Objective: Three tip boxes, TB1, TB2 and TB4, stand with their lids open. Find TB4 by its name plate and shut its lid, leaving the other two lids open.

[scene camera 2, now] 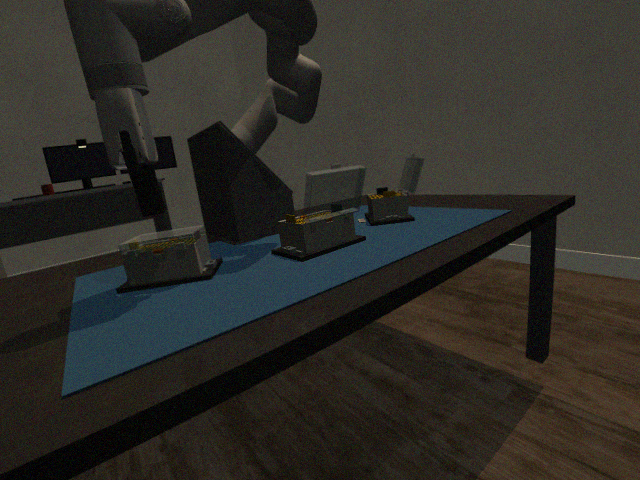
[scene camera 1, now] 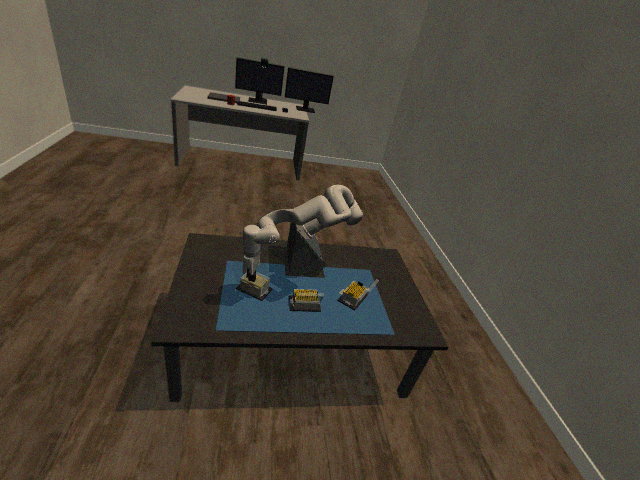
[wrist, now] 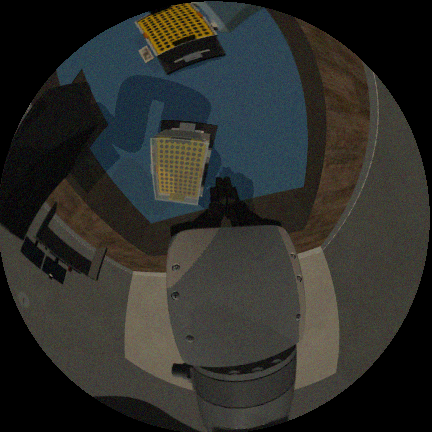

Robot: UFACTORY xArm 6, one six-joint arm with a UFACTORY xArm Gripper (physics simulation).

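Seen in the pictures: gripper, between the fingertips: [scene camera 2: 155, 214] [scene camera 1: 252, 280] [wrist: 221, 185]; arm's base, origin of its link: [scene camera 2: 230, 159] [scene camera 1: 306, 229].
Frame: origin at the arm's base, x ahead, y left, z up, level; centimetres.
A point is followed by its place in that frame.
Note:
TB4 [scene camera 1: 254, 286] {x 37.6, y -23.4, z -14.0 cm} [scene camera 2: 165, 262] {x 36.6, y -24.7, z -16.9 cm} [wrist: 180, 170] {x 33.5, y -23.1, z -12.9 cm} is the leftmost box in scene camera 1. Its clear lid lies down over the yellow tip rack; its name plate does not show. My gripper [scene camera 1: 251, 279] {x 39.4, y -24.7, z -8.7 cm} [scene camera 2: 152, 213] {x 39.4, y -24.7, z -8.7 cm} [wrist: 221, 185] {x 39.4, y -24.7, z -8.7 cm} is shut and empty, pointing down. Its fingertips are a little above the lid in scene camera 2. TB2 [scene camera 1: 306, 299] {x 46.8, y 2.1, z -10.1 cm} [scene camera 2: 317, 233] {x 43.7, y 0.1, z -16.8 cm} [wrist: 175, 30], in the middle, has its lid [scene camera 2: 334, 187] {x 47.2, y 2.6, z -9.0 cm} standing open. TB1 [scene camera 1: 354, 293] [scene camera 2: 387, 208], on the right, also has its lid [scene camera 2: 412, 174] {x 33.9, y 35.9, z -10.3 cm} [scene camera 1: 373, 285] {x 35.2, y 36.0, z -6.3 cm} open.
The boxes stand on a blue mat [scene camera 1: 305, 322] {x 51.5, y 3.3, z -20.6 cm} [scene camera 2: 206, 310] {x 52.8, y -22.3, z -20.6 cm} [wrist: 260, 110] {x 49.1, y -16.8, z -20.6 cm} on a dark table [scene camera 1: 196, 253] {x 8.3, y -59.2, z -20.9 cm}. The arm's dark wedge-shaped base [scene camera 1: 303, 258] {x 15.3, y 0.2, z -9.7 cm} [scene camera 2: 232, 191] {x 15.9, y -5.6, z -8.3 cm} is behind TB4 and TB2. A desk [scene camera 1: 191, 94] with two monitors stands far behind.

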